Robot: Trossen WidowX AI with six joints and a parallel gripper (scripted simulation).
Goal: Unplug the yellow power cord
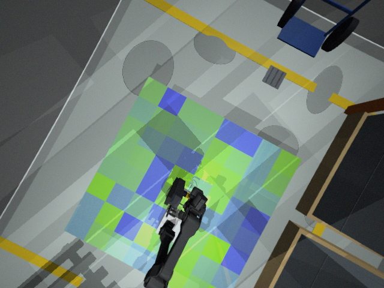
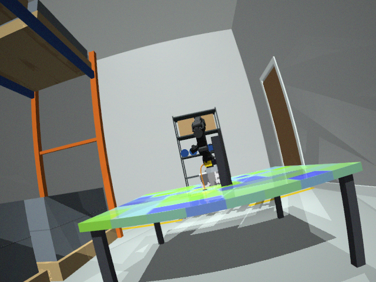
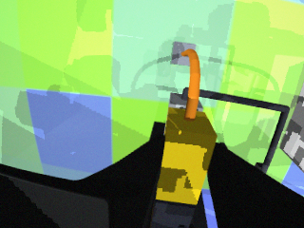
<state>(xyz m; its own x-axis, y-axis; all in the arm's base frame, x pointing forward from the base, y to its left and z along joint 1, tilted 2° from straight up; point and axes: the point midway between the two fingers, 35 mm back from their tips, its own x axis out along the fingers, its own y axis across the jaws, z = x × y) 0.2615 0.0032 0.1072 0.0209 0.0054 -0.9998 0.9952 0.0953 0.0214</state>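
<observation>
Right now the black power strip is 1 cm behind my gripper tip, 10 cm to the left of it and 1 cm below it. Also, from my gripper tip: yellow plug: 1 cm behind, 3 cm to the left.
</observation>
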